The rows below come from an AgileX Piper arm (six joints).
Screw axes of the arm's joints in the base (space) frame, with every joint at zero. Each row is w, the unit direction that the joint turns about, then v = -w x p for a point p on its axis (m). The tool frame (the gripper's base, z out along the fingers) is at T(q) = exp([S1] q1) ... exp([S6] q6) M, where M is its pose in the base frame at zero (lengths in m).
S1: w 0 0 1 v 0 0 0
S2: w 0 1 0 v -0.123 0 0
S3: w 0 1 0 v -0.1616 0 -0.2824
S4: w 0.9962 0 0.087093 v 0 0.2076 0
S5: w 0 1 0 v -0.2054 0 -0.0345
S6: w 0.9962 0 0.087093 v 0 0.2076 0
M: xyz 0.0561 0 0.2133 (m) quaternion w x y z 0.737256 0 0.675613 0
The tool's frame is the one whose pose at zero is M.
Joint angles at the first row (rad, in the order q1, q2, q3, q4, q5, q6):
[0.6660 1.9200 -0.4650 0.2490 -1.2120 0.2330]
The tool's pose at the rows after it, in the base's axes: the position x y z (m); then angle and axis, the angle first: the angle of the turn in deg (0 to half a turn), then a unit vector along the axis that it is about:
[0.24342, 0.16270, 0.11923, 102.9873, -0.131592, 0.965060, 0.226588]
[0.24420, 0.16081, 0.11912, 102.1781, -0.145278, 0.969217, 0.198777]
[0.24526, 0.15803, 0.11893, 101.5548, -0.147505, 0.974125, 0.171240]
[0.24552, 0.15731, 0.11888, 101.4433, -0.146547, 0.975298, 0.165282]
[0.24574, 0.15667, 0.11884, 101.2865, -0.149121, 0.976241, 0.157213]
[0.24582, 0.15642, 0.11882, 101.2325, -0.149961, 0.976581, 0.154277]
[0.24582, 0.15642, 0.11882, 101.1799, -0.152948, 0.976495, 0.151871]
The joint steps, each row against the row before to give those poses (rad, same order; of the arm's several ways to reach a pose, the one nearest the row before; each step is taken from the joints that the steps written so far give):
[0.0000 0.0000 0.0000 0.0180 0.0000 -0.1450]
[0.0000 0.0000 0.0000 0.0240 0.0000 -0.0540]
[0.0000 0.0000 0.0000 0.0350 0.0000 -0.0430]
[0.0000 0.0000 0.0000 0.0090 0.0000 -0.0080]
[0.0000 0.0000 0.0000 0.0080 0.0000 -0.0140]
[0.0000 0.0000 0.0000 0.0030 0.0000 -0.0050]
[0.0000 0.0000 0.0000 0.0000 0.0000 -0.0060]

